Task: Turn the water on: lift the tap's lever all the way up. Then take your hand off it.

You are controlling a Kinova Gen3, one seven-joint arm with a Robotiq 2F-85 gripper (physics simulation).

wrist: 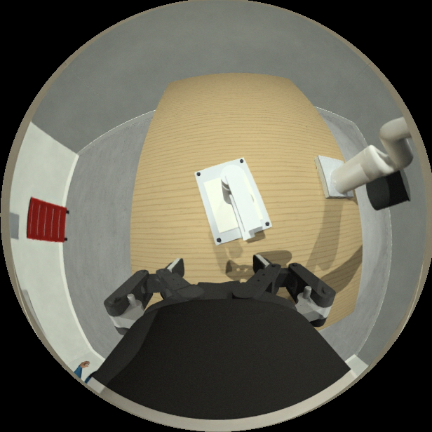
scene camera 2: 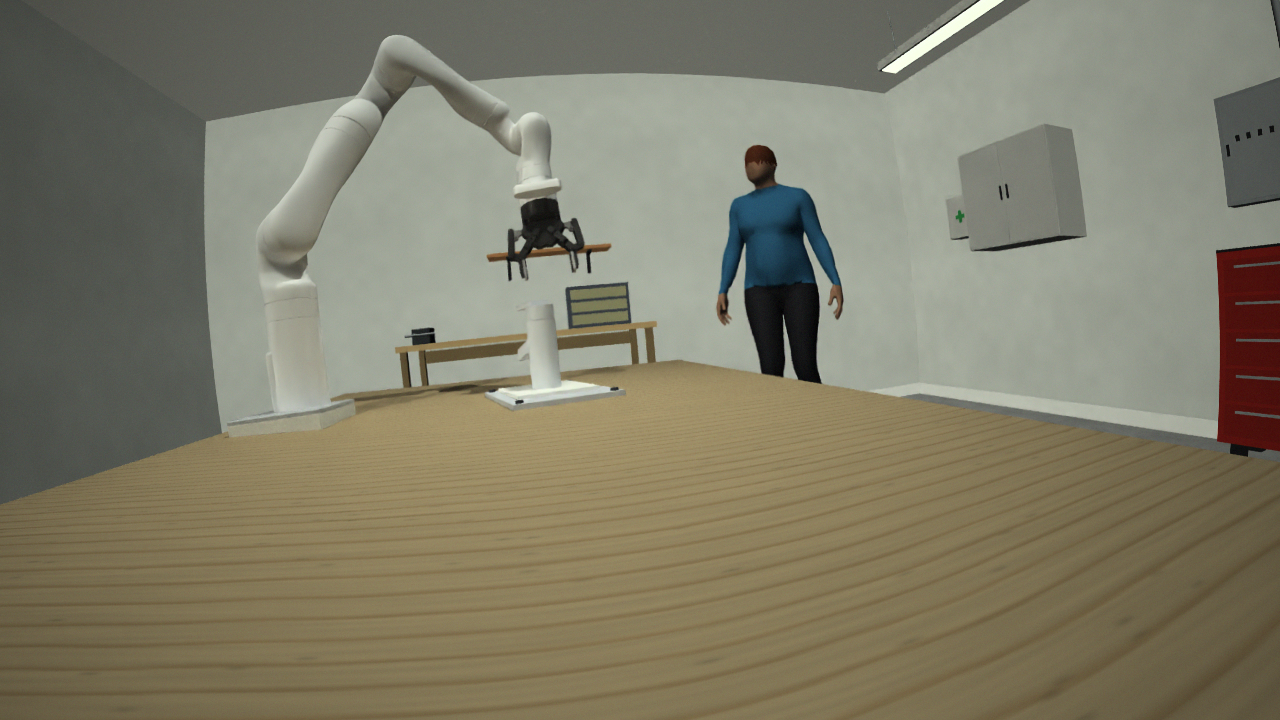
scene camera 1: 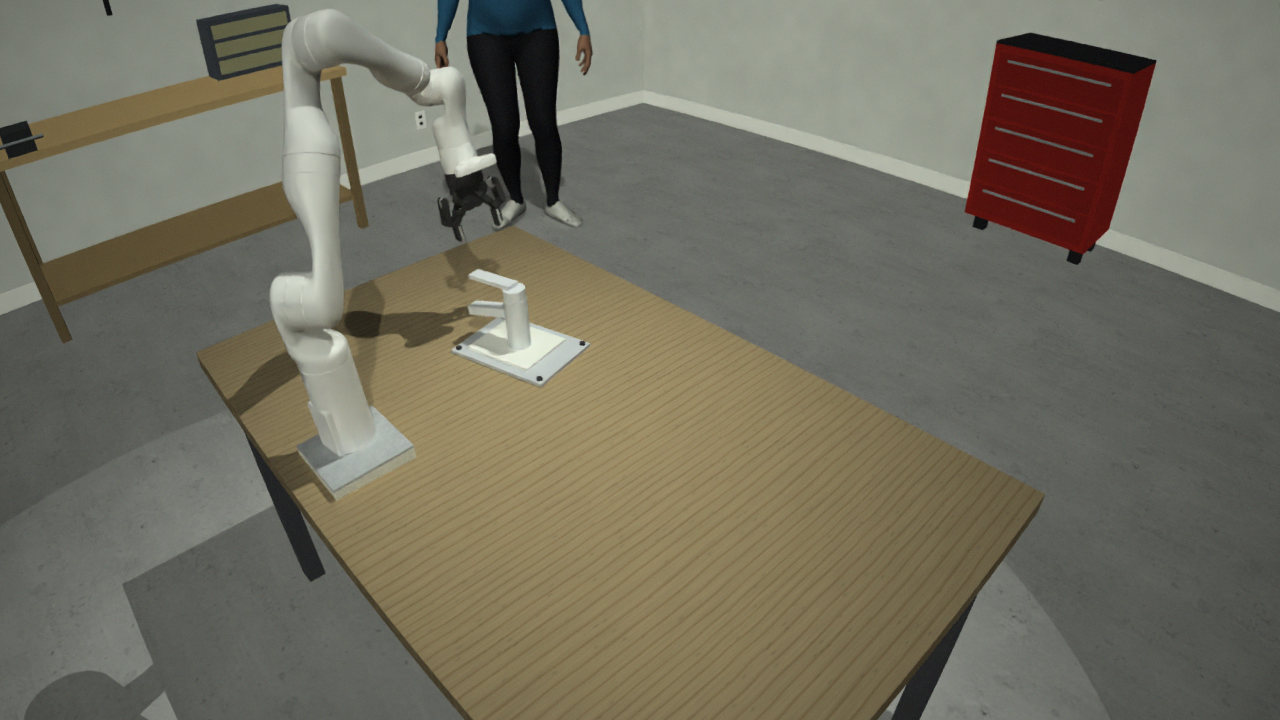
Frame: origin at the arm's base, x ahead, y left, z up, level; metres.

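Seen in the pictures: gripper, fingertip midpoint: (scene camera 2: 550, 275) (scene camera 1: 480, 233); arm's base at its link origin: (scene camera 2: 304, 407) (scene camera 1: 351, 436).
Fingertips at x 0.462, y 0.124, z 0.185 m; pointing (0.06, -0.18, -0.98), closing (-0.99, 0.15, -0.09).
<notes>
Pixels of each thing's middle, then the offset from my fingertips to it. "*": a spot on its surface instead. Level surfaces: height alone.
- white tap's upright body at the middle of its body: (scene camera 2: 543, 353) (scene camera 1: 517, 321) 0.050 m back, 0.143 m right, 0.141 m down
- pale base plate at a spot on its surface: (scene camera 2: 592, 394) * 0.004 m back, 0.258 m right, 0.202 m down
- spout at the middle of its body: (scene camera 2: 532, 348) (scene camera 1: 491, 309) 0.058 m back, 0.073 m right, 0.132 m down
- wooden table at its surface level: 0.210 m down
The white tap's upright body (scene camera 1: 517, 320) (scene camera 2: 544, 351) stands on a pale base plate (scene camera 1: 556, 365) (scene camera 2: 592, 394) (wrist: 202, 188). Its flat lever (scene camera 1: 493, 279) (scene camera 2: 523, 308) (wrist: 245, 202) sticks out from the top of the body, close to level. The spout (scene camera 1: 485, 308) (scene camera 2: 523, 350) lies below the lever; in the wrist view the lever mostly covers it. My gripper (scene camera 1: 478, 228) (scene camera 2: 547, 272) (wrist: 218, 264) is open and empty, pointing down. It hangs above the lever's height and off beyond its free end, touching nothing.
The wooden table (scene camera 1: 680, 465) (scene camera 2: 626, 519) (wrist: 230, 110) carries the tap and the arm's base (scene camera 1: 375, 452) (scene camera 2: 331, 414) (wrist: 325, 175). A person (scene camera 1: 514, 80) (scene camera 2: 776, 241) stands behind the table. A workbench (scene camera 1: 161, 102) is at the back, and a red drawer cabinet (scene camera 1: 1056, 143) (wrist: 46, 220) stands apart.
</notes>
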